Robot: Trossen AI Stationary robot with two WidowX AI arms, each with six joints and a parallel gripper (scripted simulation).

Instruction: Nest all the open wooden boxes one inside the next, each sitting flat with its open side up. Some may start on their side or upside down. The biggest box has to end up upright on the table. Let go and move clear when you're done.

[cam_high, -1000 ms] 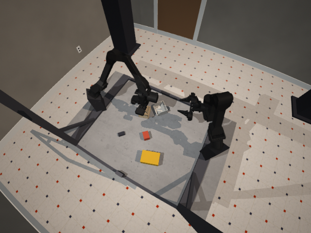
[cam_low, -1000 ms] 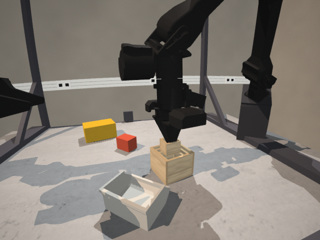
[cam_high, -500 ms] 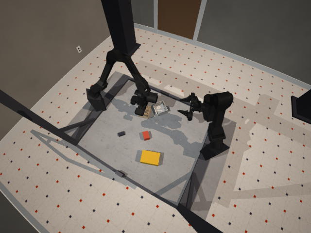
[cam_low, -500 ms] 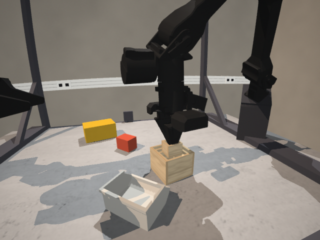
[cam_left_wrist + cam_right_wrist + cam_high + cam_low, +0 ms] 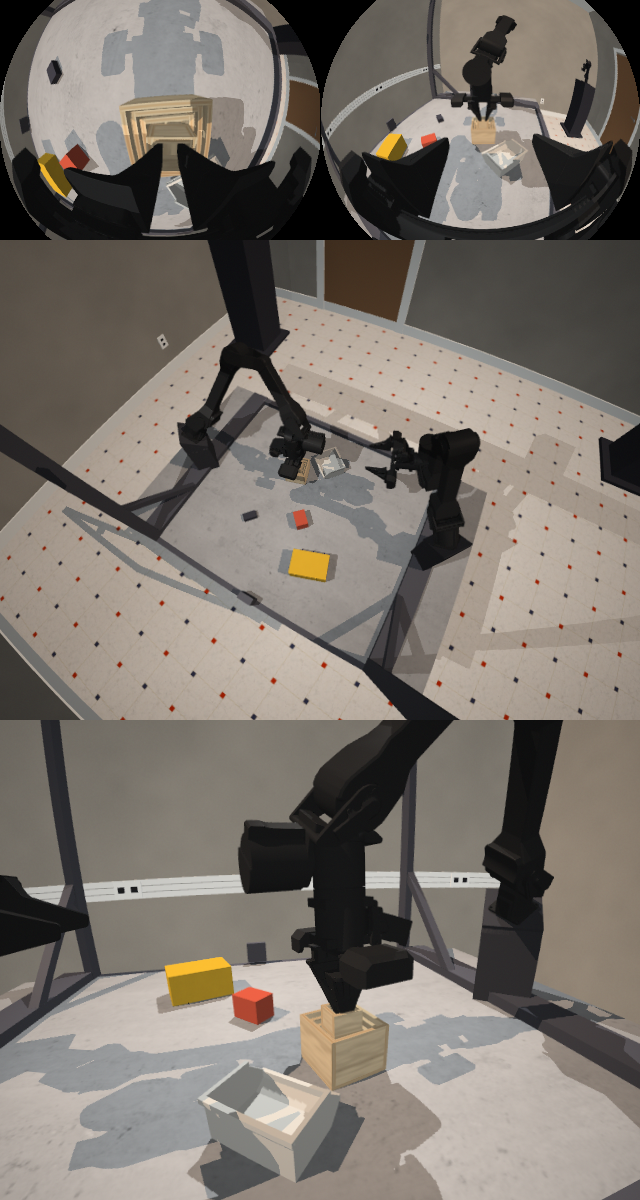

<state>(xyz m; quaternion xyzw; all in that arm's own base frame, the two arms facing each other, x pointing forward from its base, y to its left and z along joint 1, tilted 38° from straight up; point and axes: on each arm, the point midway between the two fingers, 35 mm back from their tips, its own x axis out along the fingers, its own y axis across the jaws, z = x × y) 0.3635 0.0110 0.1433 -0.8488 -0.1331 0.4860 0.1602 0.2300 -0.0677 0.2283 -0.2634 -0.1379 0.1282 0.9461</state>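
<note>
The white bin is 100 mm to the right of my left hand, 80 mm ahead of it and 70 mm below it. From my left hand the other things lie so: red cube: 170 mm behind, 100 mm to the right, 80 mm below; then small dark block: 230 mm behind, 90 mm below, 80 mm to the left; then small wooden box: 40 mm below.
</note>
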